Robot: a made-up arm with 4 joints.
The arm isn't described. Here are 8 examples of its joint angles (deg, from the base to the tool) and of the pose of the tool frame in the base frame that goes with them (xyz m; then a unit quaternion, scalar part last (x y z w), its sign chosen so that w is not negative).
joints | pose
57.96 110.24 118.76 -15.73 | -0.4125 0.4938 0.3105 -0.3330 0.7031 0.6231 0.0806
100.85 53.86 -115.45 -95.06 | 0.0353 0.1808 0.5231 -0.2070 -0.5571 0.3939 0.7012
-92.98 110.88 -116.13 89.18 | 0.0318 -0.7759 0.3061 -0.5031 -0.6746 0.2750 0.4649
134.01 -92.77 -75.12 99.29 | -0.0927 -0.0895 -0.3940 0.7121 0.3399 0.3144 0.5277
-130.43 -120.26 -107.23 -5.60 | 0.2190 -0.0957 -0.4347 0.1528 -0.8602 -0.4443 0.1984
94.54 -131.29 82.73 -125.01 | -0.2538 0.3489 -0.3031 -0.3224 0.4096 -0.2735 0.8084
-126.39 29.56 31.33 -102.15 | 0.1570 0.1673 0.4883 0.7121 -0.5389 0.2534 0.3719
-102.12 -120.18 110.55 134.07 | 0.2795 -0.0073 -0.3212 -0.2908 0.3628 -0.7802 0.4185
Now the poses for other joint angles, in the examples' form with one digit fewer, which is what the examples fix.
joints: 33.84 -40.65 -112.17 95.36
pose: 0.263 -0.154 0.154 -0.214 0.606 0.644 0.414
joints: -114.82 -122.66 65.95 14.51
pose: 0.191 -0.076 -0.368 -0.895 0.049 0.086 0.434
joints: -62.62 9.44 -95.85 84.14
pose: 0.053 0.083 0.571 -0.673 0.066 0.711 0.191
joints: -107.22 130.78 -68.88 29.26
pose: 0.360 -0.746 0.190 0.184 -0.827 0.478 0.231
